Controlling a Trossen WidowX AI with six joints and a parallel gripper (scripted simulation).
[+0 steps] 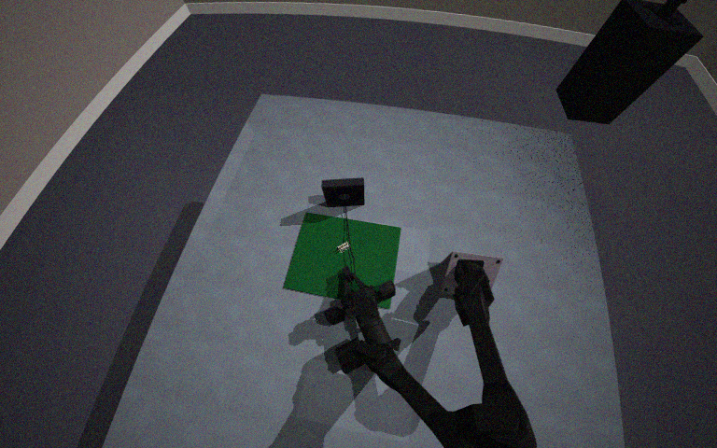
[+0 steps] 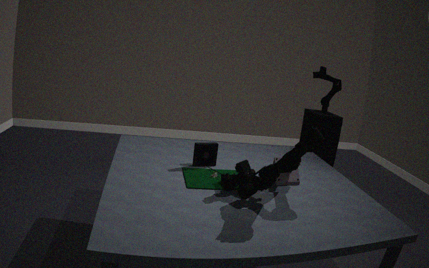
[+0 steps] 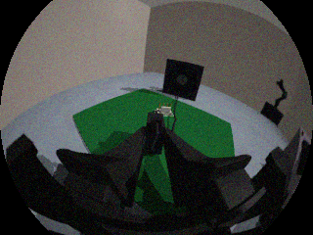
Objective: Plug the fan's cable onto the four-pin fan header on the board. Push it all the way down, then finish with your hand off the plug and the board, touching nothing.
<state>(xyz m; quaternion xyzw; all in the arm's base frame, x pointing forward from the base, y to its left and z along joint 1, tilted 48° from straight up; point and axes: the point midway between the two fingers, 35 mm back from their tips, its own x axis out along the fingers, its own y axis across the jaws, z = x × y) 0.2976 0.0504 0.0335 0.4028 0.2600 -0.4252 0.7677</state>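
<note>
My gripper tip is now 6 cm to the left of the green board, 5 cm above it and 2 cm short of it. Also, from my gripper tip: pale four-pin header (9 cm to the right, 4 cm below, 3 cm ahead); then black fan (23 cm to the right, 4 cm ahead, 2 cm above).
</note>
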